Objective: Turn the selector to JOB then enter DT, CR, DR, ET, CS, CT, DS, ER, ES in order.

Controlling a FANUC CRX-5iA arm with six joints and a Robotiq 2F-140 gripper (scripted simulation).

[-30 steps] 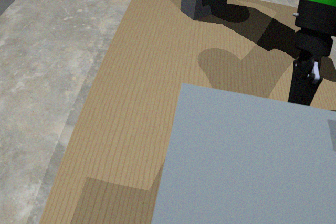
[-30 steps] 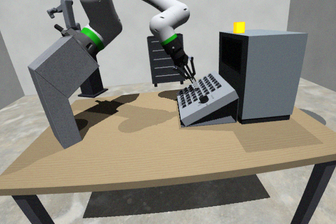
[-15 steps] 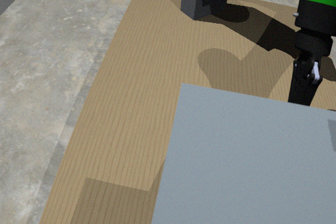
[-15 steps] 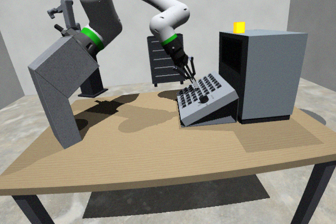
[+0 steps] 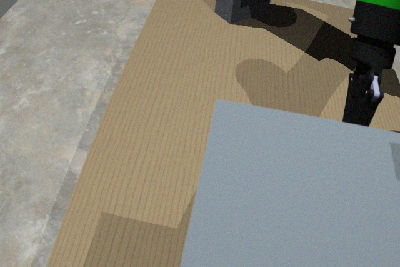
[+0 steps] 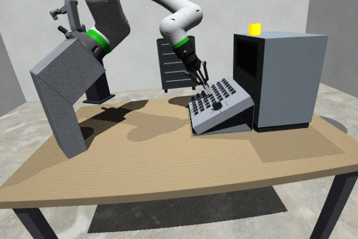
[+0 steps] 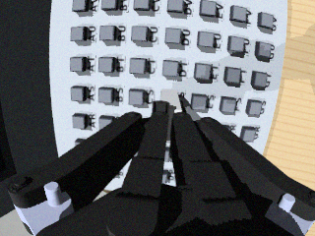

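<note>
My gripper is now 14 cm to the left of the black selector knob, 8 cm short of it and 3 cm above it. From my hand the other things lie so: sloped keypad: 7 cm below, 6 cm ahead, 3 cm to the right.
</note>
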